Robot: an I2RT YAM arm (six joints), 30 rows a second.
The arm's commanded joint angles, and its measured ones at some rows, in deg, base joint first. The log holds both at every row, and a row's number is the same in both.
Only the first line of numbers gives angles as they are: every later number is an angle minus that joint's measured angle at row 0.
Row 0, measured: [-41.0 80.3 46.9 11.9 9.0 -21.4]
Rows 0 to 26, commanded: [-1.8 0.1 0.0 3.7 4.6 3.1]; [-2.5 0.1 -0.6 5.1 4.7 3.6]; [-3.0 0.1 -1.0 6.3 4.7 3.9]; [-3.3 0.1 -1.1 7.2 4.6 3.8]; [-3.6 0.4 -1.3 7.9 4.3 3.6]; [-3.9 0.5 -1.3 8.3 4.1 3.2]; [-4.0 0.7 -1.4 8.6 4.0 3.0]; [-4.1 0.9 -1.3 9.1 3.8 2.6]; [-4.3 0.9 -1.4 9.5 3.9 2.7]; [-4.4 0.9 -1.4 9.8 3.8 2.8]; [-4.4 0.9 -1.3 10.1 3.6 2.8]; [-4.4 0.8 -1.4 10.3 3.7 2.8]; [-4.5 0.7 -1.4 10.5 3.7 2.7]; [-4.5 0.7 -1.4 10.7 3.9 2.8]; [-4.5 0.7 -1.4 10.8 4.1 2.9]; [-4.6 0.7 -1.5 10.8 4.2 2.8]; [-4.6 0.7 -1.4 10.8 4.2 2.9]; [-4.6 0.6 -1.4 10.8 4.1 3.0]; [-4.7 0.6 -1.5 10.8 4.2 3.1]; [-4.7 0.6 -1.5 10.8 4.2 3.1]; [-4.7 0.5 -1.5 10.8 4.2 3.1]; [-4.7 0.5 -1.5 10.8 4.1 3.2]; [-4.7 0.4 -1.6 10.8 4.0 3.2]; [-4.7 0.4 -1.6 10.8 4.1 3.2]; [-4.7 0.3 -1.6 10.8 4.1 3.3]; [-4.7 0.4 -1.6 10.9 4.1 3.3]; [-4.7 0.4 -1.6 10.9 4.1 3.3]
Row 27, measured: [-4.5 0.4 -0.8 9.1 3.3 2.4]
